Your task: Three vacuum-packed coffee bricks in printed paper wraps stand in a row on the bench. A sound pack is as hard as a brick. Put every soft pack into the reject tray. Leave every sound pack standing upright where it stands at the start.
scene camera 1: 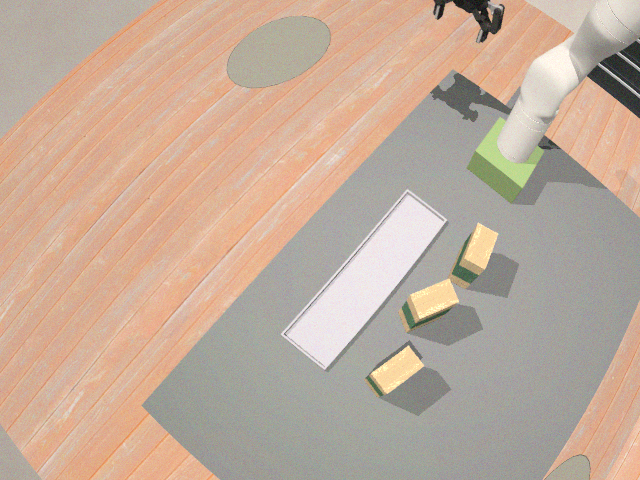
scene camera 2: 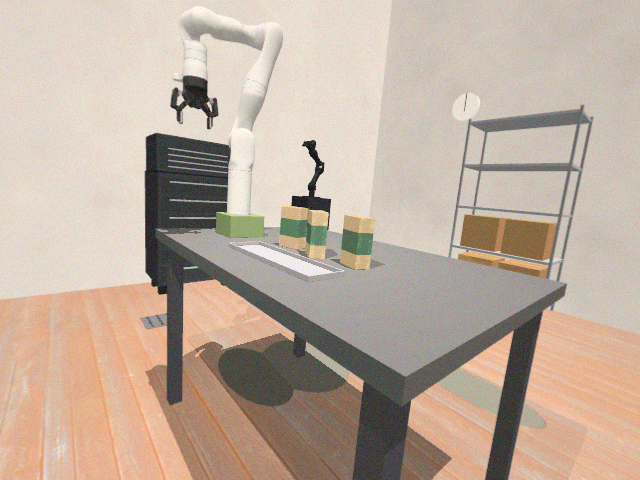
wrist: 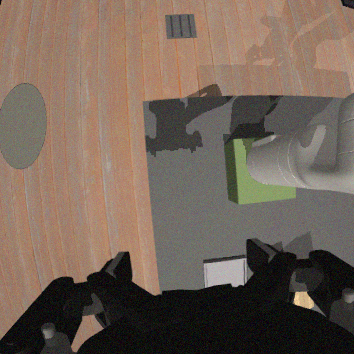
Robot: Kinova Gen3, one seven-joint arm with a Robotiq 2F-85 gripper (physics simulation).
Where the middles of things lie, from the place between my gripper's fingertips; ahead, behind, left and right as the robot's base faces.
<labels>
Now: hand 37 cm short of the reject tray (scene camera 1: 323, 329), 13 cm to the right of it and 39 cm above it.
</labels>
